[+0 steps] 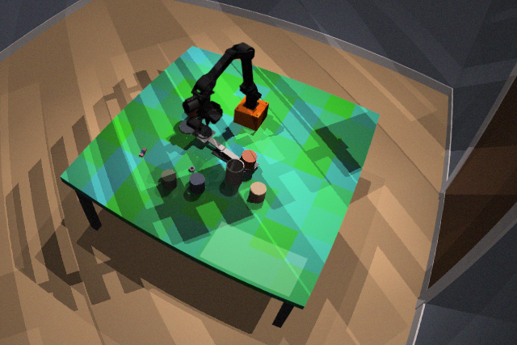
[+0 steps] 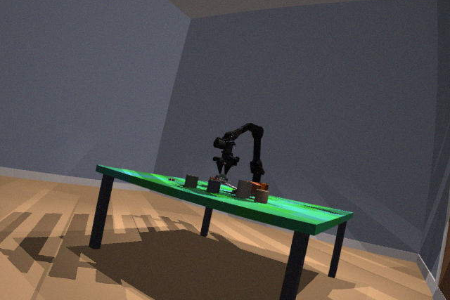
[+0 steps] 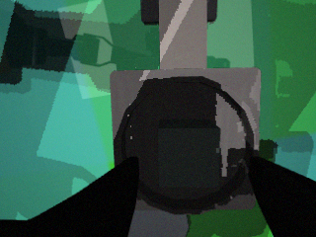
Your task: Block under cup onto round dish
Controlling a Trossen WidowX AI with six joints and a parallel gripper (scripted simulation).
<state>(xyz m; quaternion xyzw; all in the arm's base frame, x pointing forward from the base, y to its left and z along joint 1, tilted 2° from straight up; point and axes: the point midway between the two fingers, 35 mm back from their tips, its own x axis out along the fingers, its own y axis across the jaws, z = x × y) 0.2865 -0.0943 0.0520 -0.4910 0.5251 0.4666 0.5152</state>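
The round grey dish lies 50 mm behind my gripper tip, 130 mm to the right of it and 100 mm below it. The rest, counted from my gripper tip: blue-grey cylinder 250 mm ahead, 150 mm to the left, 70 mm below; grey balance 10 mm ahead, 120 mm to the left, 70 mm below; small nut 170 mm ahead, 50 mm to the left, 100 mm below.
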